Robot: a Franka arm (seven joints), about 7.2 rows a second.
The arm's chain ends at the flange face. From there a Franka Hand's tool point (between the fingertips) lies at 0.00 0.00 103.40 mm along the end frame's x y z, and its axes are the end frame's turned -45 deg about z.
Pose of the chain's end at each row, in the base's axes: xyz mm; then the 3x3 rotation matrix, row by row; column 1 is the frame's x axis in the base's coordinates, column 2 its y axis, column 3 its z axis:
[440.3 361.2 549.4], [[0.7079 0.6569 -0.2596], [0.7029 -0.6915 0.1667], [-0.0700 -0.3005 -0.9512]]
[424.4 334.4 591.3], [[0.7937 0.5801 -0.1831], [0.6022 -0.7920 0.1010], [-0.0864 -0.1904 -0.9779]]
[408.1 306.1 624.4], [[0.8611 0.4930 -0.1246], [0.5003 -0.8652 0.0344], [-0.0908 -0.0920 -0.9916]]
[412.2 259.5 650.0], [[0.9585 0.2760 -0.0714], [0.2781 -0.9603 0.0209], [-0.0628 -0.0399 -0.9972]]
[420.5 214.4 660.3], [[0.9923 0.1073 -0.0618], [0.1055 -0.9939 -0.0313], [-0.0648 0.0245 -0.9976]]
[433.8 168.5 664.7], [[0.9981 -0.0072 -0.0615], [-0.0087 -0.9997 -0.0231], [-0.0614 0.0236 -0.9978]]
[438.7 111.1 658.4], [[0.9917 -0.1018 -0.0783], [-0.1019 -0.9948 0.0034], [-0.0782 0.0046 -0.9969]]
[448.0 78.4 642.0], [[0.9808 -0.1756 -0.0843], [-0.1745 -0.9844 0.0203], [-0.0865 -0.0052 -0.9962]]
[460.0 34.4 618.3], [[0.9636 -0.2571 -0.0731], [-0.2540 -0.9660 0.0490], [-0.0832 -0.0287 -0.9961]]
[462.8 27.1 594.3], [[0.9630 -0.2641 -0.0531], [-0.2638 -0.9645 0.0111], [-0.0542 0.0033 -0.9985]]
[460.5 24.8 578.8], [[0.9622 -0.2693 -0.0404], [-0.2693 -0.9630 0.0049], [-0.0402 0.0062 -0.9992]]
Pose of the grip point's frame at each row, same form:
[413.5 378.4 451.0], [[0.0361 0.9651 -0.2596], [0.9860 0.0081 0.1667], [0.1630 -0.2620 -0.9512]]
[405.5 344.8 490.2], [[0.1510 0.9714 -0.1831], [0.9858 -0.1342 0.1010], [0.0735 -0.1957 -0.9779]]
[395.2 309.7 521.9], [[0.2603 0.9575 -0.1246], [0.9656 -0.2580 0.0344], [0.0008 -0.1293 -0.9916]]
[404.8 261.7 546.9], [[0.4826 0.8729 -0.0714], [0.8757 -0.4824 0.0209], [-0.0162 -0.0726 -0.9972]]
[414.1 211.2 557.1], [[0.6258 0.7775 -0.0618], [0.7774 -0.6282 -0.0313], [-0.0631 -0.0285 -0.9976]]
[427.4 166.1 561.5], [[0.7109 0.7007 -0.0615], [0.7007 -0.7130 -0.0231], [-0.0601 -0.0267 -0.9978]]
[430.6 111.5 555.3], [[0.7732 0.6293 -0.0783], [0.6314 -0.7755 0.0034], [-0.0585 -0.0520 -0.9969]]
[439.3 80.5 539.0], [[0.8177 0.5694 -0.0843], [0.5727 -0.8195 0.0203], [-0.0575 -0.0648 -0.9962]]
[452.4 39.5 515.3], [[0.8632 0.4996 -0.0731], [0.5035 -0.8627 0.0490], [-0.0385 -0.0791 -0.9961]]
[457.3 28.2 491.1], [[0.8677 0.4942 -0.0531], [0.4955 -0.8685 0.0111], [-0.0407 -0.0360 -0.9985]]
[456.3 25.3 475.5], [[0.8708 0.4900 -0.0404], [0.4905 -0.8714 0.0049], [-0.0328 -0.0240 -0.9992]]

